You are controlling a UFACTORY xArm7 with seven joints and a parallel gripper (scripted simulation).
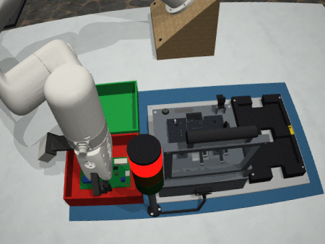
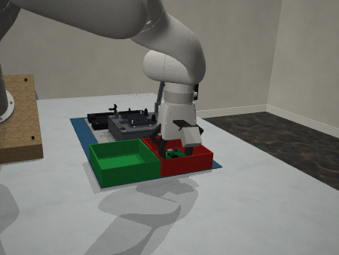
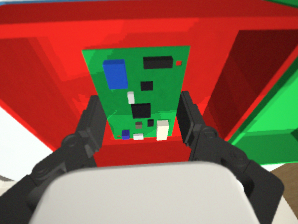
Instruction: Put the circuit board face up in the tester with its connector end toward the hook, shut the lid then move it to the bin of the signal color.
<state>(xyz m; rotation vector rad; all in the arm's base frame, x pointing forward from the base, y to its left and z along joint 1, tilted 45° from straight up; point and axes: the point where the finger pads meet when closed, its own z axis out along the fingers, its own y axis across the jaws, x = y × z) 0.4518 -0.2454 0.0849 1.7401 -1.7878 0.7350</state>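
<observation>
Now: the red bin right at my hand. The rest, counted from my hand: tester plate (21 cm to the left, 5 cm above, 3 cm behind); green circuit board (1 cm below); green bin (15 cm behind).
</observation>
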